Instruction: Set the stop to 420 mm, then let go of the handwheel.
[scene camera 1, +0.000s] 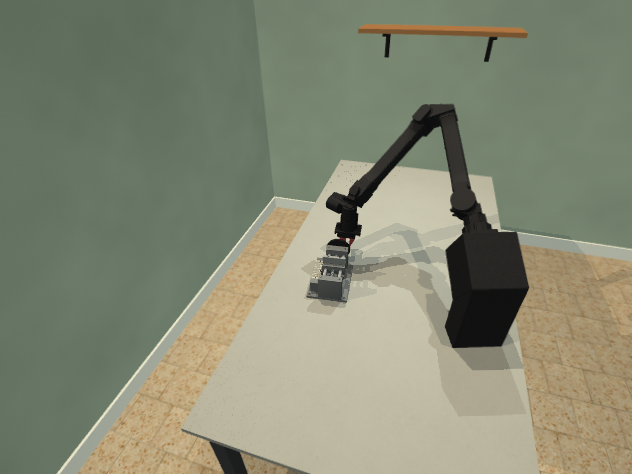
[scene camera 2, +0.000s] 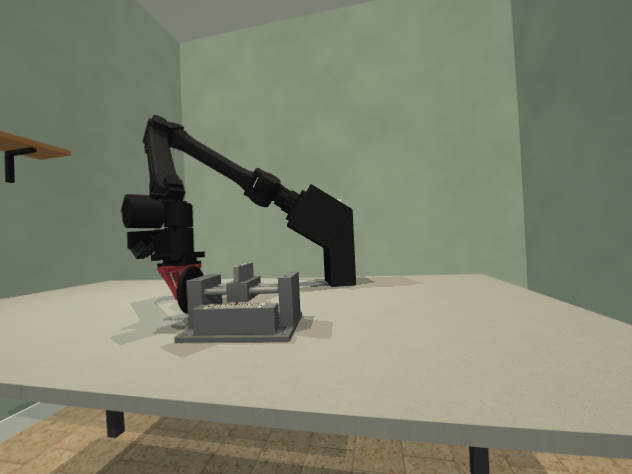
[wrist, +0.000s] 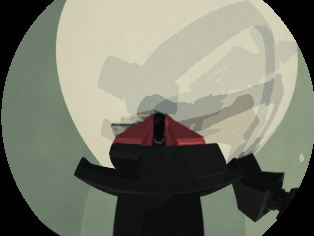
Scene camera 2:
my gripper: 181, 298
sliding stop block: 237, 290
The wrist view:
my gripper: 159, 117
